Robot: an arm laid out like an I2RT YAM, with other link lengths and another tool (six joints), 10 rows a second.
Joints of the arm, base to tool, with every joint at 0 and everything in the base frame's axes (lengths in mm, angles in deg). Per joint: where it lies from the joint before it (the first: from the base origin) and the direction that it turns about. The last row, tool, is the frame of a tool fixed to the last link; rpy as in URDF.
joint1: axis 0 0 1 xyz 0 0 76.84
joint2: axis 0 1 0 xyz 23.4 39.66 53.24
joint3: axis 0 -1 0 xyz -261.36 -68.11 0
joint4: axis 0 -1 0 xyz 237.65 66.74 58.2
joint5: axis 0 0 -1 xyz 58.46 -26.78 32
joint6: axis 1 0 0 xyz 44.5 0 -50.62
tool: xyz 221 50 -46 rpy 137.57 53.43 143.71
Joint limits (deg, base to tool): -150..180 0..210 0..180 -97..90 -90..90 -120..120
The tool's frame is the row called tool.
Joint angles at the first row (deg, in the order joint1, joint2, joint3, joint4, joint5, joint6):
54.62, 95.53, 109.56, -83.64, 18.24, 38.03
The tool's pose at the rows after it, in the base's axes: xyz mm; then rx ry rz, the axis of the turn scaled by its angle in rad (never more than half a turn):
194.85 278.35 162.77 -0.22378 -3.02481 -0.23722
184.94 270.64 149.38 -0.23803 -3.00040 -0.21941
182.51 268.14 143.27 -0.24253 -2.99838 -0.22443
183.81 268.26 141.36 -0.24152 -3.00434 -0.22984
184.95 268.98 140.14 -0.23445 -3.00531 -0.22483
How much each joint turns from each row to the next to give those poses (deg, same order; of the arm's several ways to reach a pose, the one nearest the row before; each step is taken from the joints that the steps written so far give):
-0.04, -2.90, -7.79, 2.16, -2.04, 0.92
0.01, -1.99, -4.97, 1.49, -0.73, 0.75
0.00, -1.36, -2.90, 1.60, -0.11, 0.23
-0.01, -0.42, -0.99, 0.95, 0.20, -0.09
-0.09, 0.34, 0.07, 0.23, 0.00, -0.40

